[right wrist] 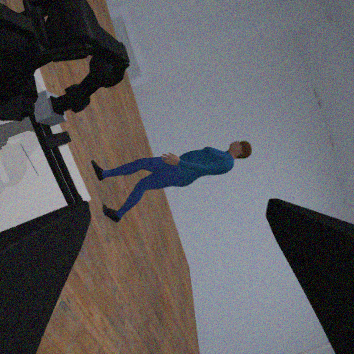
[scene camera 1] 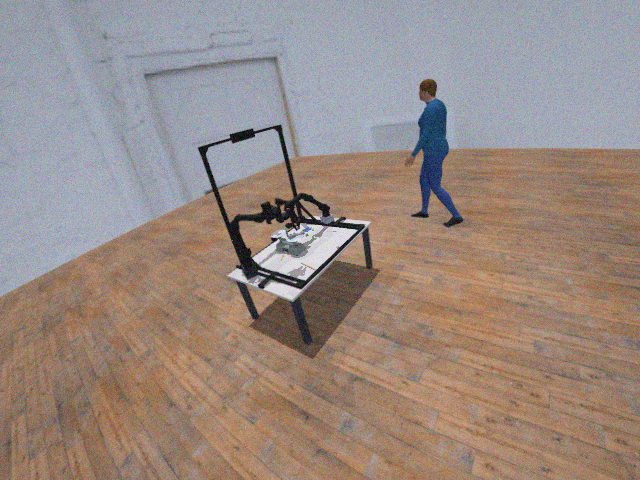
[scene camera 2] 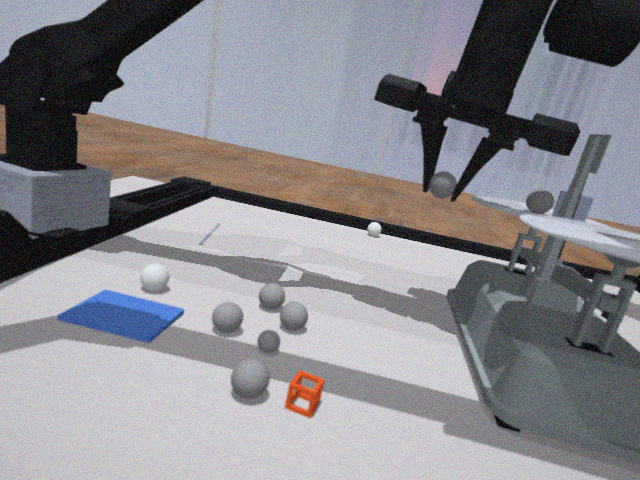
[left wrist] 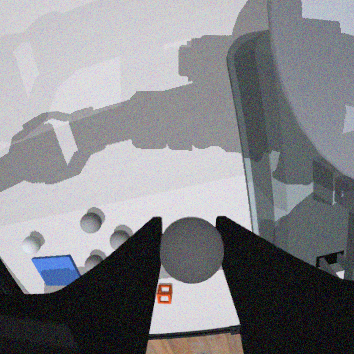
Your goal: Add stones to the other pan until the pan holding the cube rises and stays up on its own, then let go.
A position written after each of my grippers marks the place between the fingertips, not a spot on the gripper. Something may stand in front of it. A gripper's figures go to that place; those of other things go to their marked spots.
Labels:
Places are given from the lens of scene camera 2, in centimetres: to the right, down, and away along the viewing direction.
my left gripper [scene camera 2: 438, 196]: 13, -5, 47
orange wire cube [scene camera 2: 313, 396]: 0, 11, 31
blue flat pad [scene camera 2: 112, 312]: -18, 6, 39
The marked spots on the blue flat pad and the orange wire cube are 20 cm apart.

